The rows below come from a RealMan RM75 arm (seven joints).
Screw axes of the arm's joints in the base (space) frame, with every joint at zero. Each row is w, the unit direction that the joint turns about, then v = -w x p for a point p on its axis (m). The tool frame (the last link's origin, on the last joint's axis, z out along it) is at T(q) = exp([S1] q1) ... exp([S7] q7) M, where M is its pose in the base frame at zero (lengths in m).
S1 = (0, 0, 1, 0.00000, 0.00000, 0.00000)
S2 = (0, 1, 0, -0.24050, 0.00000, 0.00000)
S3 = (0, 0, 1, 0.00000, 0.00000, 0.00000)
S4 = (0, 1, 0, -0.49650, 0.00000, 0.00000)
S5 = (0, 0, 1, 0.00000, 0.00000, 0.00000)
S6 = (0, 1, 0, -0.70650, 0.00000, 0.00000)
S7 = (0, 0, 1, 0.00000, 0.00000, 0.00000)
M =
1 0 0 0.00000
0 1 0 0.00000
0 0 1 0.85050
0 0 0 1
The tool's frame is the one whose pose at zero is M.
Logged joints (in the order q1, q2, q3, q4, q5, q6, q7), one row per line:
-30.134, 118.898, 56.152, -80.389, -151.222, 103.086, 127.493
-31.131, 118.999, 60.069, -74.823, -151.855, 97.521, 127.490
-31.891, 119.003, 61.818, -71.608, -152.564, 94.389, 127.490
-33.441, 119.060, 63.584, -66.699, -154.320, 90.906, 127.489
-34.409, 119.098, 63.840, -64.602, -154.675, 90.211, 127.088
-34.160, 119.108, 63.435, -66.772, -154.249, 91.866, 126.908
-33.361, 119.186, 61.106, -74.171, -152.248, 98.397, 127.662
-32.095, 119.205, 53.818, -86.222, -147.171, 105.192, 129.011
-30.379, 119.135, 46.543, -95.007, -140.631, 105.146, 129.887
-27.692, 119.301, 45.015, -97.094, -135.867, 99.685, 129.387
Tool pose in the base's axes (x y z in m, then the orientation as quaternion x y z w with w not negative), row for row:
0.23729, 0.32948, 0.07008, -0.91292, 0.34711, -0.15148, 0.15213
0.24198, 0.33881, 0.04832, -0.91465, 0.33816, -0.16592, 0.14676
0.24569, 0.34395, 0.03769, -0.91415, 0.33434, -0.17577, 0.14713
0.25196, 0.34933, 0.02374, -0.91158, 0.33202, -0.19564, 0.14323
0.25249, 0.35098, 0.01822, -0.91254, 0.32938, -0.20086, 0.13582
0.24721, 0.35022, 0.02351, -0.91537, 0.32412, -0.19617, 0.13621
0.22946, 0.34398, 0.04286, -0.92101, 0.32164, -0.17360, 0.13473
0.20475, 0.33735, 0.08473, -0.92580, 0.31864, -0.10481, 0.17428
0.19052, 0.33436, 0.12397, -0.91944, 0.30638, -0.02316, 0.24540
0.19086, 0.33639, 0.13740, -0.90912, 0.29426, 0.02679, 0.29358
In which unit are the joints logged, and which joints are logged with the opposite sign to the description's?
The joints are logged in degrees. Opposite sign: q1, q3, q6.
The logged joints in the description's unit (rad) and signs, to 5 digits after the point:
0.52594, 2.07516, -0.98004, -1.40305, -2.63932, -1.79919, 2.22517
0.54334, 2.07692, -1.04840, -1.30591, -2.65037, -1.70206, 2.22512
0.55660, 2.07699, -1.07893, -1.24980, -2.66274, -1.64740, 2.22512
0.58366, 2.07799, -1.10975, -1.16412, -2.69339, -1.58661, 2.22510
0.60055, 2.07865, -1.11422, -1.12752, -2.69959, -1.57448, 2.21810
0.59620, 2.07883, -1.10715, -1.16539, -2.69215, -1.60336, 2.21496
0.58226, 2.08019, -1.06650, -1.29453, -2.65723, -1.71735, 2.22812
0.56016, 2.08052, -0.93930, -1.50486, -2.56862, -1.83595, 2.25167
0.53021, 2.07930, -0.81233, -1.65818, -2.45447, -1.83514, 2.26696
0.48332, 2.08220, -0.78566, -1.69461, -2.37133, -1.73983, 2.25823

